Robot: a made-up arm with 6 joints.
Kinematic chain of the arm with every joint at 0, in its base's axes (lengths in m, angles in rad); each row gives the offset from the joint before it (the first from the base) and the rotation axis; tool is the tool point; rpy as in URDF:
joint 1: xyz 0 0 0.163 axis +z
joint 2: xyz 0 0 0 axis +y
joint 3: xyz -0.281 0 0.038 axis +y
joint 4: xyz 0.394 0 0.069 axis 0.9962 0 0.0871
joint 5: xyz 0 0 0 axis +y
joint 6: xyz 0.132 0 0.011 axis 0.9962 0 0.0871
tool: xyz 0 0 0 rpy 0 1.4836 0
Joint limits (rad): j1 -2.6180..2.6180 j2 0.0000..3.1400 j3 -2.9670..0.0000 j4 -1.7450..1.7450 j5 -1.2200..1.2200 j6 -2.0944..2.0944
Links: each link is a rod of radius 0.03 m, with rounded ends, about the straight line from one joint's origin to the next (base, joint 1, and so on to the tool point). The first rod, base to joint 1, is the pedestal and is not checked.
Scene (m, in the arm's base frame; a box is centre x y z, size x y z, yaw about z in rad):
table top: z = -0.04
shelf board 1: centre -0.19 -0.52 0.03 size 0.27 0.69 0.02 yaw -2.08
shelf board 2: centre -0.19 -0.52 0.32 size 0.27 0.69 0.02 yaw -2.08
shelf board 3: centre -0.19 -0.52 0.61 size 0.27 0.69 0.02 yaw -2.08
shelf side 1: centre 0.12 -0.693 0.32 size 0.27 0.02 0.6 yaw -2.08
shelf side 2: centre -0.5 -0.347 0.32 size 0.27 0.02 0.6 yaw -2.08
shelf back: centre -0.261 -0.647 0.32 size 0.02 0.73 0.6 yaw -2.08
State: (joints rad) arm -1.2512 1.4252 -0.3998 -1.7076 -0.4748 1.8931
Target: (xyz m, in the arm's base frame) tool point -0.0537 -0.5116 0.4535
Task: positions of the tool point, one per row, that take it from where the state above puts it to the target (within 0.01 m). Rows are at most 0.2 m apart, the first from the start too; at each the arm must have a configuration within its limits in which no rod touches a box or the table.
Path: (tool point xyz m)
1: 0.1313 -0.3592 0.1694
2: 0.0858 -0.3801 0.3111
3: 0.0401 -0.3435 0.4535
4: 0.0137 -0.3984 0.4648
5: -0.0176 -0.4552 0.4650
6: -0.0537 -0.5116 0.4535

